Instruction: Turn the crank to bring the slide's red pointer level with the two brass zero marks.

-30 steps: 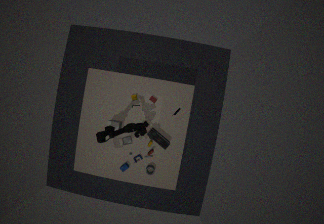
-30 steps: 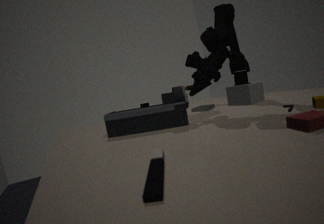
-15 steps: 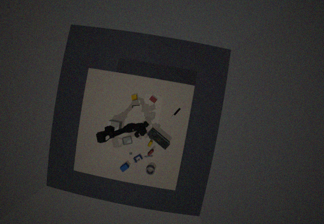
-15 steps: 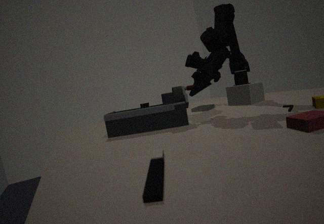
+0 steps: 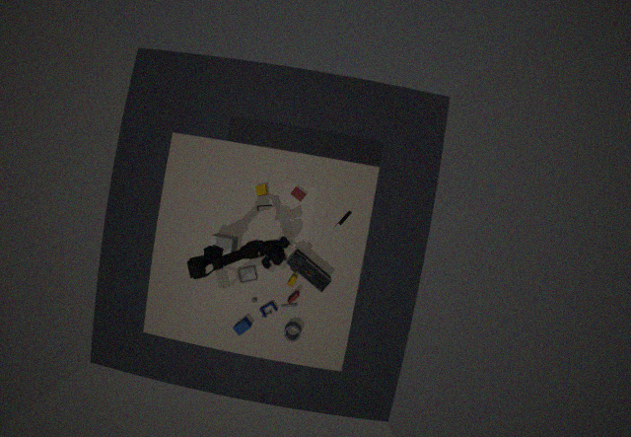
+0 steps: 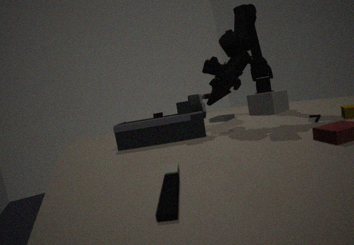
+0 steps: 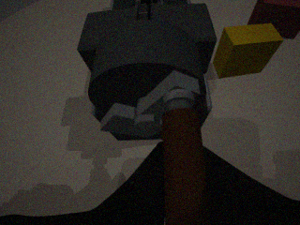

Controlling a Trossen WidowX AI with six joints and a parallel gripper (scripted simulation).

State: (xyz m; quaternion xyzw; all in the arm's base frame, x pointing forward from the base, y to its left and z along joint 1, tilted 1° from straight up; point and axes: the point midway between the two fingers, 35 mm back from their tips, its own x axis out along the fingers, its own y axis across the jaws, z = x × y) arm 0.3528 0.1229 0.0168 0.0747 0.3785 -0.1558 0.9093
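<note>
My gripper tip is 30 mm below the brown crank handle, 20 mm past it and 10 mm to the right of it. Round my gripper tip: red pointer 150 mm ahead, 40 mm to the right; then grey plate 210 mm to the right, 180 mm behind, 80 mm below; then blue piece 520 mm to the right, 100 mm behind, 70 mm below.
</note>
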